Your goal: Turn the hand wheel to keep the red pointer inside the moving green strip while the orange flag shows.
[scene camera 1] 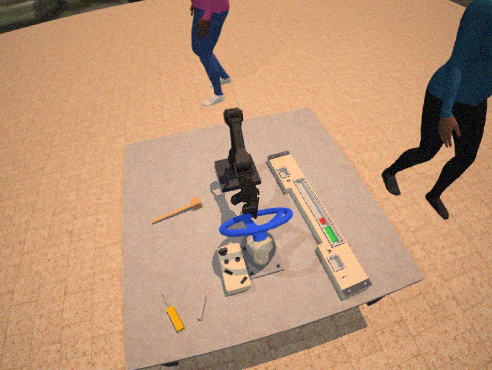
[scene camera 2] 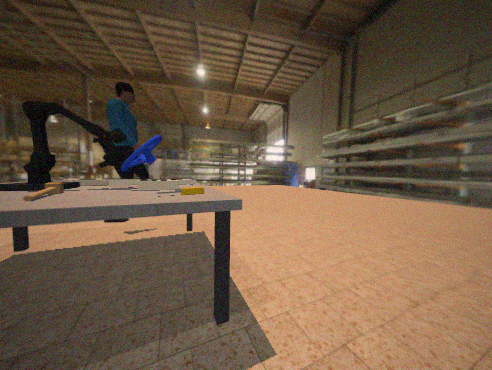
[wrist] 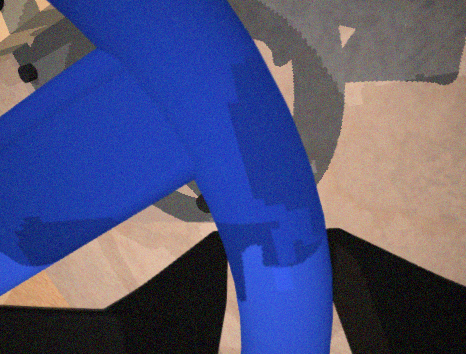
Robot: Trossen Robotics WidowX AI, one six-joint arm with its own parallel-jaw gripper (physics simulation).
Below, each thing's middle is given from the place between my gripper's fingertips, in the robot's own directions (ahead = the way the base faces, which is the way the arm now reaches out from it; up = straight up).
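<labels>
Hand: 11 cm below blue hand wheel (scene camera 1: 258,232), 3 cm left of it, 8 cm short of it. Cream block (scene camera 1: 233,281), from my hand: 7 cm below, 16 cm ahead, 17 cm to the right. Going by middles, blue hand wheel nearest to my hand of the things named here.
</labels>
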